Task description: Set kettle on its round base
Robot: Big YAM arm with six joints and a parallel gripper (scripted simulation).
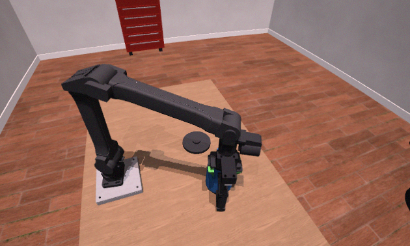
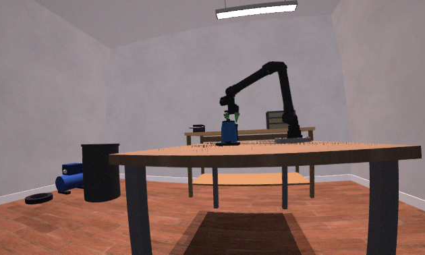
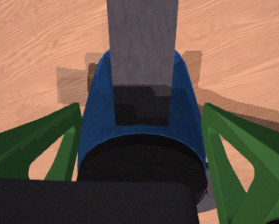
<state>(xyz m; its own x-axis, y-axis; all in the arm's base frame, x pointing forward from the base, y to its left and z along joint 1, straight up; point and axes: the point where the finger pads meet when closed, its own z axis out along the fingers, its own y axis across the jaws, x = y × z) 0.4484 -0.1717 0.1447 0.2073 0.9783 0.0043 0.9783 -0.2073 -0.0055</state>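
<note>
My gripper is now 8 cm above the blue kettle, 3 cm to the right of it and 1 cm short of it. From my hand the other things lie so: round dark base (32 cm to the left, 16 cm below, 4 cm behind).
</note>
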